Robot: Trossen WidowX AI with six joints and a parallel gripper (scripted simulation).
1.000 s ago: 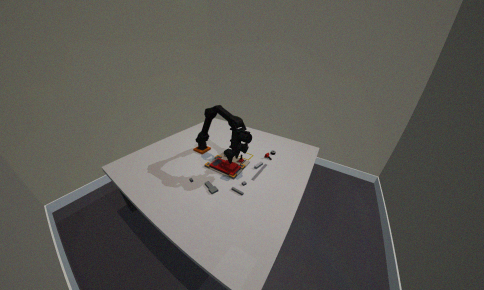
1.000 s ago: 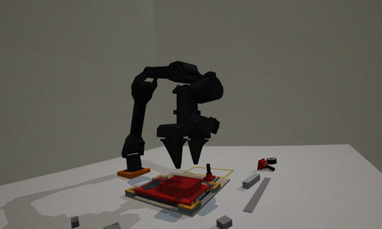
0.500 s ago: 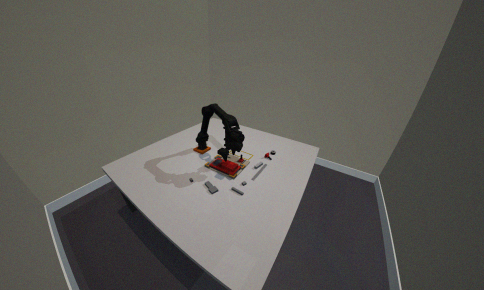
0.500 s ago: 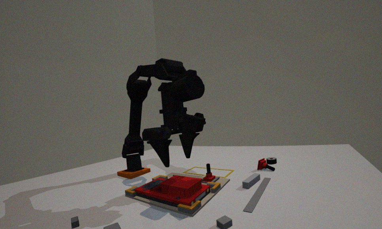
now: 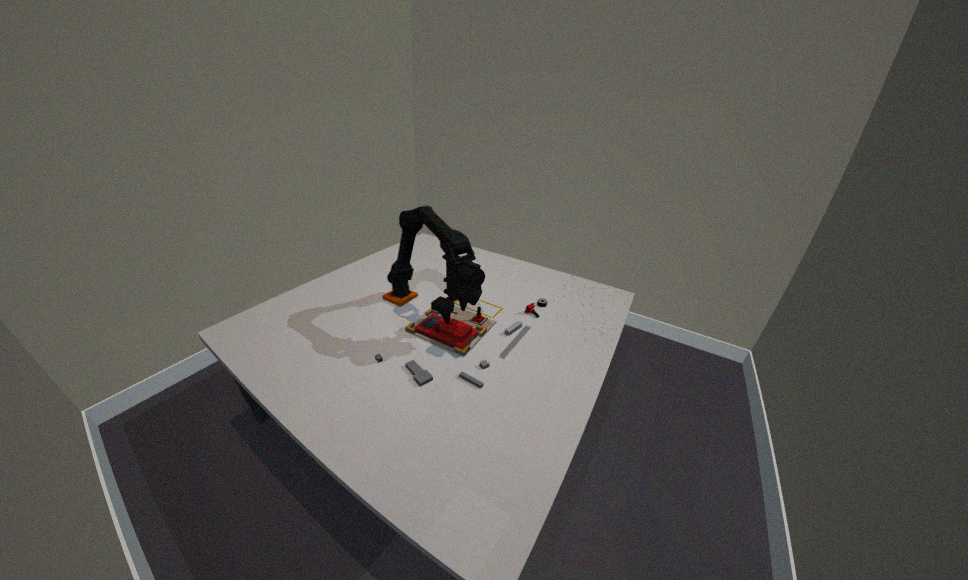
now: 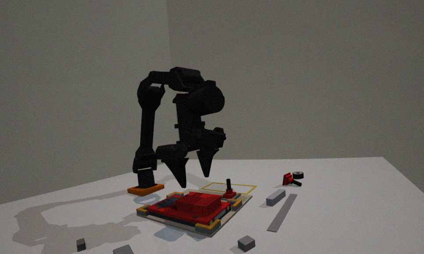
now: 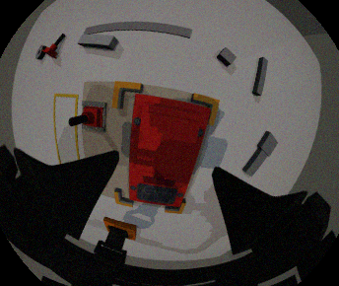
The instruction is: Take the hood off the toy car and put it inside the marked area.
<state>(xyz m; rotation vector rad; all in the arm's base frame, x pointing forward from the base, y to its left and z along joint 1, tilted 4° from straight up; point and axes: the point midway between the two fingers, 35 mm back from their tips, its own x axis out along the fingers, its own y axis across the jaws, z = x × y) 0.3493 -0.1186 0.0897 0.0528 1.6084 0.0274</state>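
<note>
Now: the hood 5 cm below my gripper tip. The rest, counted from my gripper tip: long grey strip: 19 cm ahead, 10 cm to the left, 9 cm below.
</note>
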